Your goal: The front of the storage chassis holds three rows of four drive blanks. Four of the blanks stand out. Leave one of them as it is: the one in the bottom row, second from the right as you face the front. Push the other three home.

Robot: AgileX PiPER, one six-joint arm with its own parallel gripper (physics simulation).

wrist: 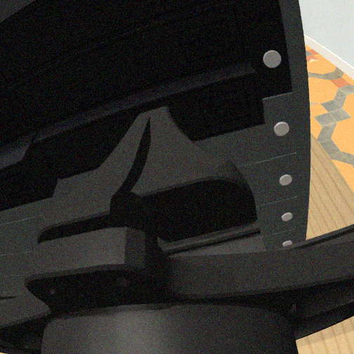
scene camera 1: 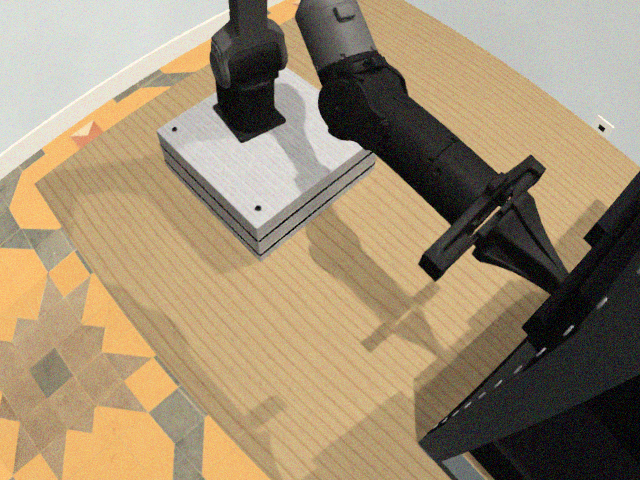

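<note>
The dark storage chassis (scene camera 1: 547, 372) (wrist: 297, 165) stands at the right in the scene view. Its front is seen nearly edge-on there, with one dark block (scene camera 1: 540, 325) jutting out low on it and another (scene camera 1: 597, 233) farther back; both look like blanks standing out. My gripper (scene camera 1: 564, 281) (wrist: 160, 127) is shut and empty, its joined tips pointing at the chassis front between those blocks, touching it or very near. In the wrist view the front is very dark; individual blanks, their rows and how far each stands out cannot be told, and the fingers hide part of it.
The arm's base stands on a pale square block (scene camera 1: 227, 170) on the wooden table (scene camera 1: 217, 320). Silver round screws (wrist: 271, 59) run along the chassis edge. Patterned floor (scene camera 1: 77, 335) lies beyond the table's left edge, and a wall socket (scene camera 1: 603, 125) is at the right.
</note>
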